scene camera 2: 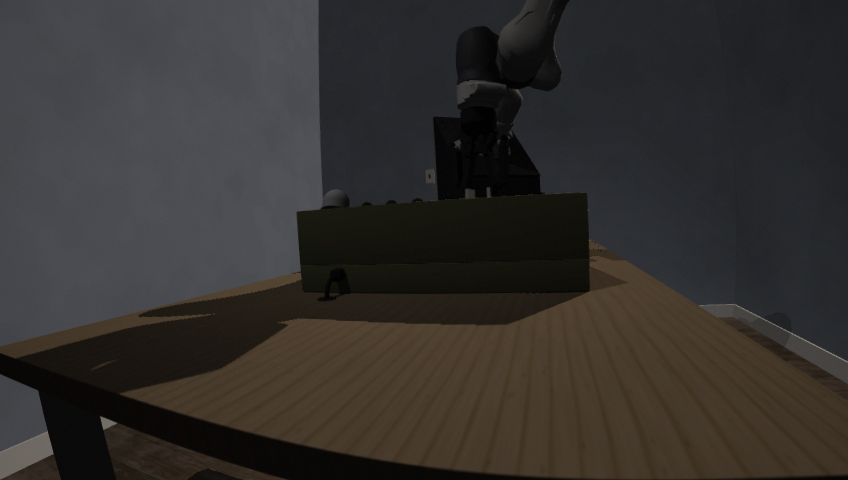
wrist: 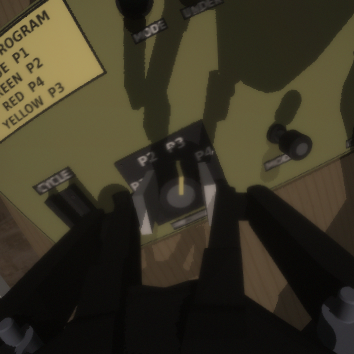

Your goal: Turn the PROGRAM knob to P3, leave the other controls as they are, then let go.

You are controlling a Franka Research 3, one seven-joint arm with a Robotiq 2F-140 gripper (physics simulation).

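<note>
The PROGRAM knob (wrist: 180,196), dark with a grey round centre and a yellow pointer line, sits on a black dial plate (wrist: 131,163) marked P2, P3 and P4; the P1 mark is partly hidden by a finger. The yellow line points up at the P3 label, or very close to it. My gripper (wrist: 178,180) (scene camera 2: 479,193) is shut on the knob, one light finger pad on each side. In the scene view the pads reach down behind the top edge of the green control box (scene camera 2: 443,234) (wrist: 105,130), and the knob is hidden there.
Beside the dial are a black CYCLE switch (wrist: 72,206) and a black lever (wrist: 297,145) with a partly hidden label. A MODE control (wrist: 134,5) stands above. A yellow program card (wrist: 55,60) lies upper left. The box stands on a wooden table (scene camera 2: 446,380); a grey dome (scene camera 2: 336,199) tops its left end.
</note>
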